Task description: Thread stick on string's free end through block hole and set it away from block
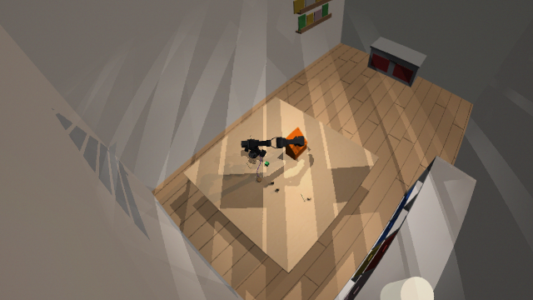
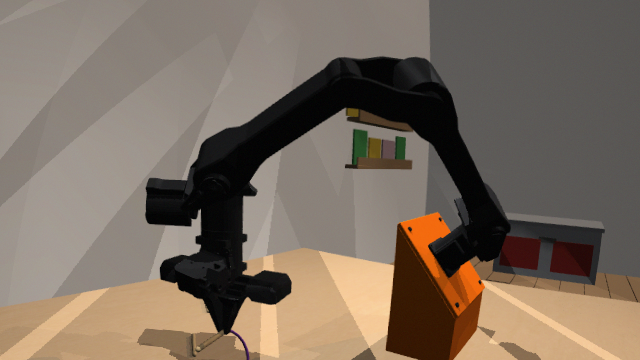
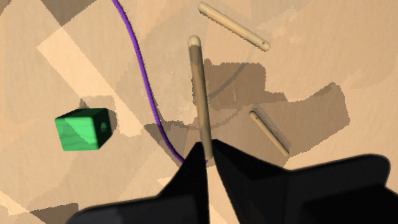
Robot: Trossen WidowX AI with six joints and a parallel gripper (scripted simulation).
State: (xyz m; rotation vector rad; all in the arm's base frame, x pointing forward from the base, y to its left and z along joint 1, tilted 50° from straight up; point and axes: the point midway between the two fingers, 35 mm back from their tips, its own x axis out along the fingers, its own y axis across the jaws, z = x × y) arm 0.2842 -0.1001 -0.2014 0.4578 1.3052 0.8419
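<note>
Now: gripper tip 10 mm short of the thin wooden stick. From my gripper tip the other things lie so: green block 20 mm behind, 100 mm to the left, 40 mm below; round wooden button 140 mm ahead, 150 mm to the left, 50 mm below.
</note>
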